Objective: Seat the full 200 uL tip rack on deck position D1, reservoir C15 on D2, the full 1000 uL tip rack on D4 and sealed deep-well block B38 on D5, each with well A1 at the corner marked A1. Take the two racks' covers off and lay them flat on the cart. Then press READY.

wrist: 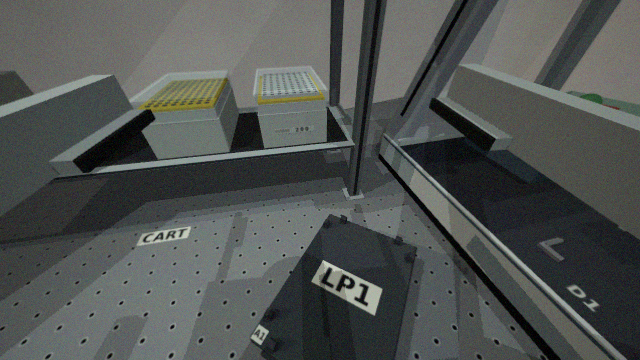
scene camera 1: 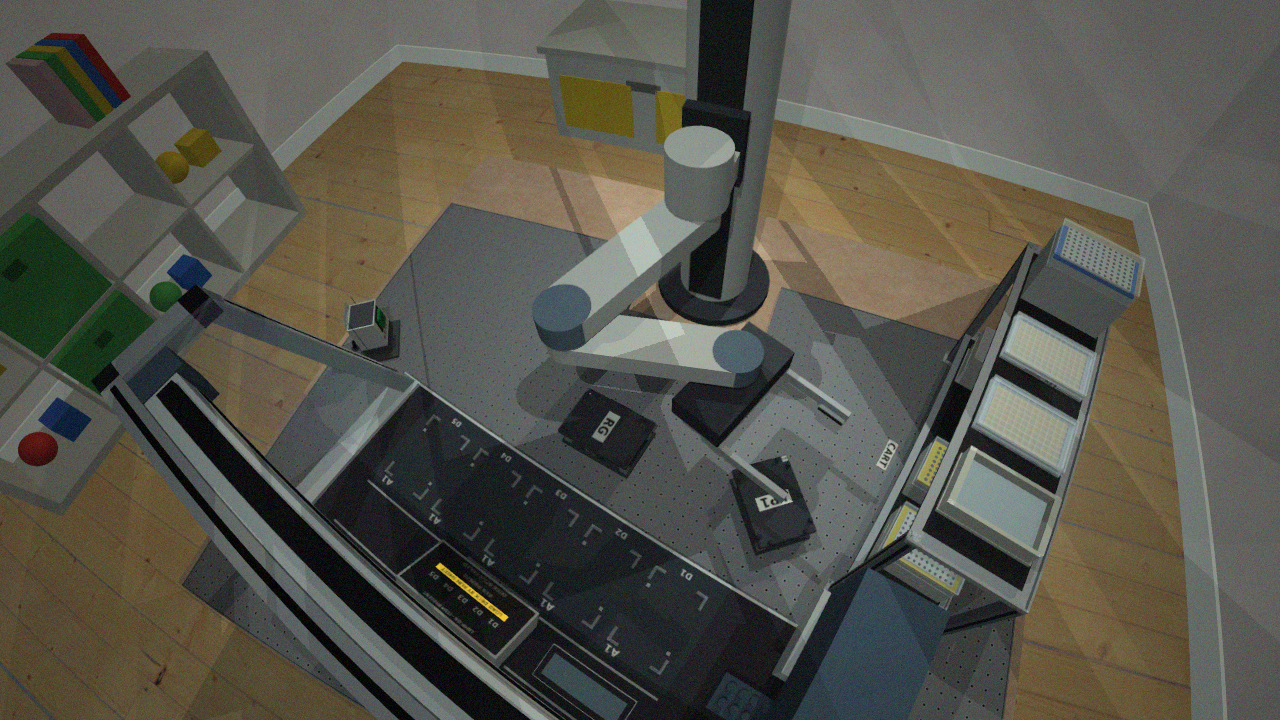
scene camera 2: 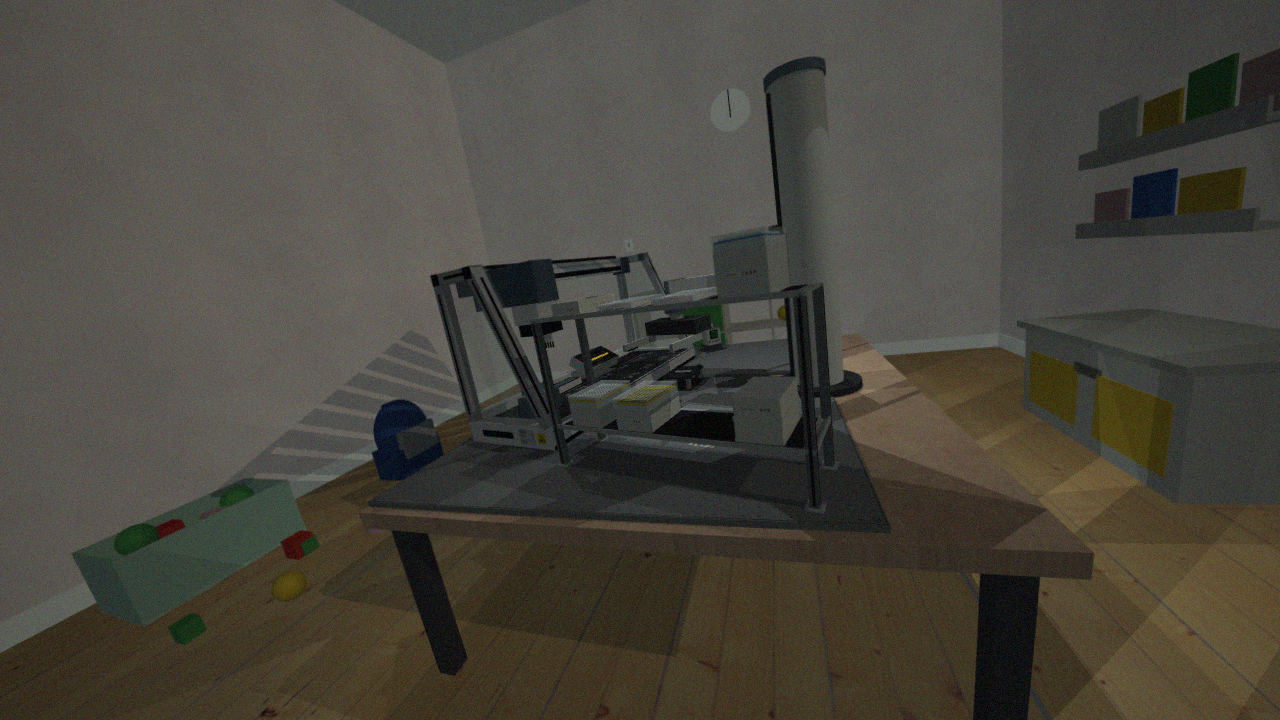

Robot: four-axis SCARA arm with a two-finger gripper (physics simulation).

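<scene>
My gripper (scene camera 1: pixel 816 454) (wrist: pixel 295 92) is open and empty, its fingers spread above the bench near nest LP1, facing the cart (scene camera 1: pixel 1027 598). On the cart's lower shelf stand two covered yellow-topped racks. One (scene camera 2: pixel 648 407) (wrist: pixel 185 94) shows dark holes; the other (scene camera 2: pixel 592 404) (wrist: pixel 290 86), marked 200, shows pale tips. A blue-topped rack (scene camera 1: pixel 1099 259) (scene camera 2: pixel 750 264) stands on the upper shelf, with two pale plates (scene camera 1: pixel 1049 353) (scene camera 1: pixel 1024 424) and a reservoir (scene camera 1: pixel 999 503). Their codes are unreadable. Deck positions D1 to D5 (scene camera 1: pixel 528 510) hold no labware. READY cannot be made out.
Black nests LP1 (scene camera 1: pixel 771 528) (wrist: pixel 350 320) and RG (scene camera 1: pixel 631 447) lie between arm and deck. Cart posts (wrist: pixel 367 100) rise beside the lower shelf. A grey box (scene camera 2: pixel 767 410) stands on that shelf. The deck's frame (scene camera 1: pixel 304 344) and a display (scene camera 1: pixel 465 598) border the deck.
</scene>
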